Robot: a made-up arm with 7 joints.
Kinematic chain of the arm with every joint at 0, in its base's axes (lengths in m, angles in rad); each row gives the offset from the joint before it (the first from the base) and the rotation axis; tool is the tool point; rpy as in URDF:
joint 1: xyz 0 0 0.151 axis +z
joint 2: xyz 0 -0.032 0.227 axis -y
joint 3: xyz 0 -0.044 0.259 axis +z
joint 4: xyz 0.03 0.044 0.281 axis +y
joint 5: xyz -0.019 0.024 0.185 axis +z
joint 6: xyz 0 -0.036 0.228 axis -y
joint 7: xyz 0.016 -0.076 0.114 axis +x
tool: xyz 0 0 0 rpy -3.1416 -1.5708 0
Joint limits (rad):
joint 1: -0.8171..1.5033
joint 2: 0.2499..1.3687
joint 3: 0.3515..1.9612
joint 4: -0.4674..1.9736
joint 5: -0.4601..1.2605
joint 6: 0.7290..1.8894
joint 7: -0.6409..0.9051
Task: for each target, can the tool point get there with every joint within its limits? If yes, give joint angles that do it. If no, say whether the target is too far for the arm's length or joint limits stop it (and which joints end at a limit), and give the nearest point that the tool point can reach.
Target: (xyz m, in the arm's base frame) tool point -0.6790 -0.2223 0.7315
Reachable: yes | joints 0.9049 0.9302 1.8139 1.5250 0.0009 1.3618 -0.0048
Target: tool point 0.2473 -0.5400 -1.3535
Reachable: no: too far | nearest point 0.1060 -0.8869 0.2530 | short by 1.650 m
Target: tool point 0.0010 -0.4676 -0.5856
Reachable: no: joint limits stop it (at a limit: joint 2, joint 3, joint 4, joint 5, joint 6) | nearest point 0.0019 -0.8699 0.2604 | short by 0.937 m
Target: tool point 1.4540 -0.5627 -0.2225
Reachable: no: too far | nearest point 0.3009 -0.8732 0.4130 | short by 1.353 m
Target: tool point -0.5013 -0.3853 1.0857
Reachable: yes | joints 0.2286 0.6313 1.1458 -0.1937 -0.0856 1.7701 -0.3080
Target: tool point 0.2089 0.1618 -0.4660
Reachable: no: joint limits stop it (at a limit: joint 1, joint 2, joint 3, joint 4, joint 5, joint 6) | nearest point 0.0624 0.4744 0.2827 | short by 0.824 m
